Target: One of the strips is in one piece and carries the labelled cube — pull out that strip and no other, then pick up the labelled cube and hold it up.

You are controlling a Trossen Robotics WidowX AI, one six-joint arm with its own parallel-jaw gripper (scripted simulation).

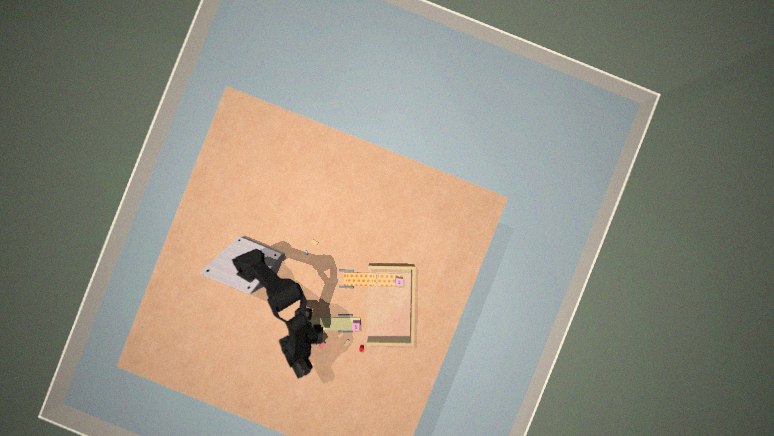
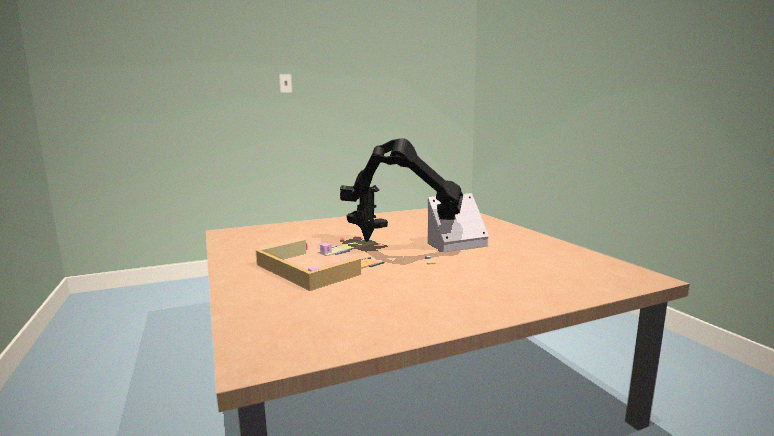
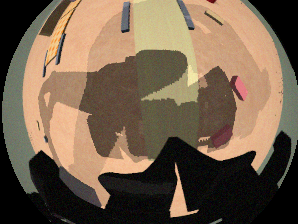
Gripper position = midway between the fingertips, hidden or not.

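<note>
You'd see my gripper point(image 2: 366, 241) here, and there's the gripper point(image 3: 172, 140) again too.
</note>
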